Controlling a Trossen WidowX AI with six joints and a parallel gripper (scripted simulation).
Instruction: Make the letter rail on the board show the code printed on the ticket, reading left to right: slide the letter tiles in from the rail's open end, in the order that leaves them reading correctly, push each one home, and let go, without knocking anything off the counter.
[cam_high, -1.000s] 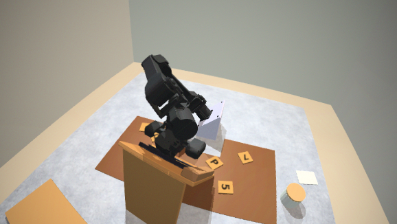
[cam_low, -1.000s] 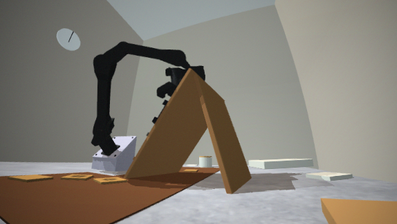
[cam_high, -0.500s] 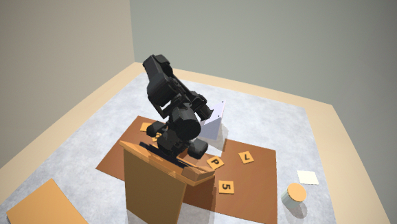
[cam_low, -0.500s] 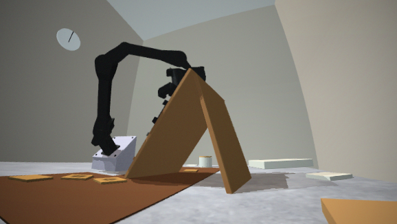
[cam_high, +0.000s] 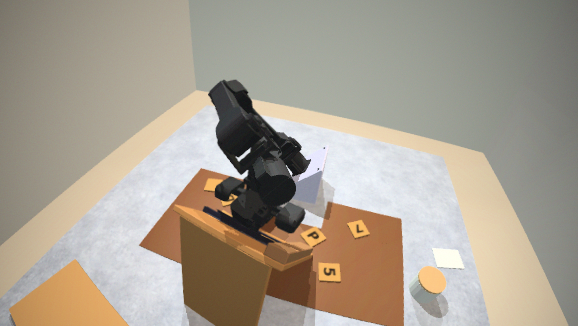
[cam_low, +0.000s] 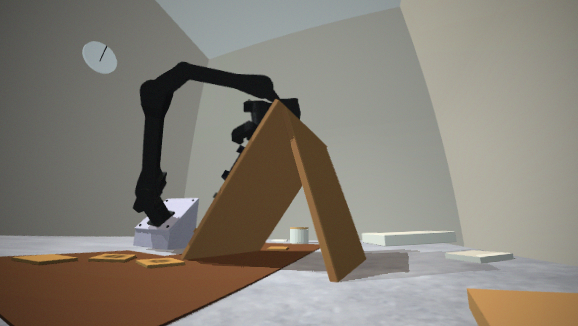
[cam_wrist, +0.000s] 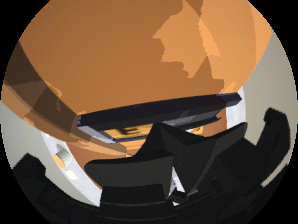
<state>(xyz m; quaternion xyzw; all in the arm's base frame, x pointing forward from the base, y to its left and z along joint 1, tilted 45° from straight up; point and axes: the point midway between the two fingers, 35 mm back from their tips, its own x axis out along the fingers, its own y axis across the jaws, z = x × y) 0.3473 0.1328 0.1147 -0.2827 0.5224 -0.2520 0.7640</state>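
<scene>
My gripper tip is now 30 mm to the right of the letter tile. Also, from my gripper tip: lidded jar 120 mm behind, 460 mm to the left, 150 mm below; white ticket 60 mm behind, 50 mm to the right, 90 mm below; brown mat 170 mm behind, 10 mm to the left, 180 mm below.
</scene>
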